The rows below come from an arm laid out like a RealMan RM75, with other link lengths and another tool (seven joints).
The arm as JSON. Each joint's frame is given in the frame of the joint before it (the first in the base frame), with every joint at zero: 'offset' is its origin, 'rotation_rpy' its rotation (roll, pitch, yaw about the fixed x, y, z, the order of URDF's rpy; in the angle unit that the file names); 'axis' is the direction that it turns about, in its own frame. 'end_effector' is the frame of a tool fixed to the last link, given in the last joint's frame.
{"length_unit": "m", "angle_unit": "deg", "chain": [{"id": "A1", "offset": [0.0, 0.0, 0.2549], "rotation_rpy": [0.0, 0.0, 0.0], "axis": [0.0, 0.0, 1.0]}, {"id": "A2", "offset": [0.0, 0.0, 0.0], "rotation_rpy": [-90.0, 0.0, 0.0], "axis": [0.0, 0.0, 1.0]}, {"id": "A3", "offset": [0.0, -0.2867, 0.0], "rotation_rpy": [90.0, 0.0, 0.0], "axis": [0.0, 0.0, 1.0]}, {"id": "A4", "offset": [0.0, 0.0, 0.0], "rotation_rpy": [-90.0, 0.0, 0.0], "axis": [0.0, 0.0, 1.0]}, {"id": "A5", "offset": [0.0, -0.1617, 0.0], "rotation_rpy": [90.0, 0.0, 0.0], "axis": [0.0, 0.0, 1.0]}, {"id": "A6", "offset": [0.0, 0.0, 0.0], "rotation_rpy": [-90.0, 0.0, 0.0], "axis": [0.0, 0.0, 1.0]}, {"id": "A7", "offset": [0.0, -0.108, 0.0], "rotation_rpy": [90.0, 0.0, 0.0], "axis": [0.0, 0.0, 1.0]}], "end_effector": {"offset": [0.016, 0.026, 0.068], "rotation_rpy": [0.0, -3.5, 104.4]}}
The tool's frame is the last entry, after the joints.
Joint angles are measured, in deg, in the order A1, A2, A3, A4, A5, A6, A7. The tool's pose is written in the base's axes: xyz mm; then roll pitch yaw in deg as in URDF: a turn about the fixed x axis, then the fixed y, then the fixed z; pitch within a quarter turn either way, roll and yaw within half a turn. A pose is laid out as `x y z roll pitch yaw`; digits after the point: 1 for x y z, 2 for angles.
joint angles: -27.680, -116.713, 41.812, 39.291, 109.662, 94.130, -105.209
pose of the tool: -218.6 298.1 3.3 -146.36 3.26 -52.40
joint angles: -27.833, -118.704, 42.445, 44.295, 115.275, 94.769, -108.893
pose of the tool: -216.3 292.9 -10.2 -151.87 2.98 -52.77
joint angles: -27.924, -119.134, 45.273, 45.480, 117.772, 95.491, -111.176
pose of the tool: -216.2 284.9 -20.8 -156.57 1.04 -53.11
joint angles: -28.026, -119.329, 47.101, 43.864, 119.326, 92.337, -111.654
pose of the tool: -223.4 285.7 -32.2 -159.14 1.83 -51.40
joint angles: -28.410, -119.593, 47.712, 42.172, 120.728, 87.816, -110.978
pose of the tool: -231.6 292.3 -41.4 -160.41 4.71 -50.10
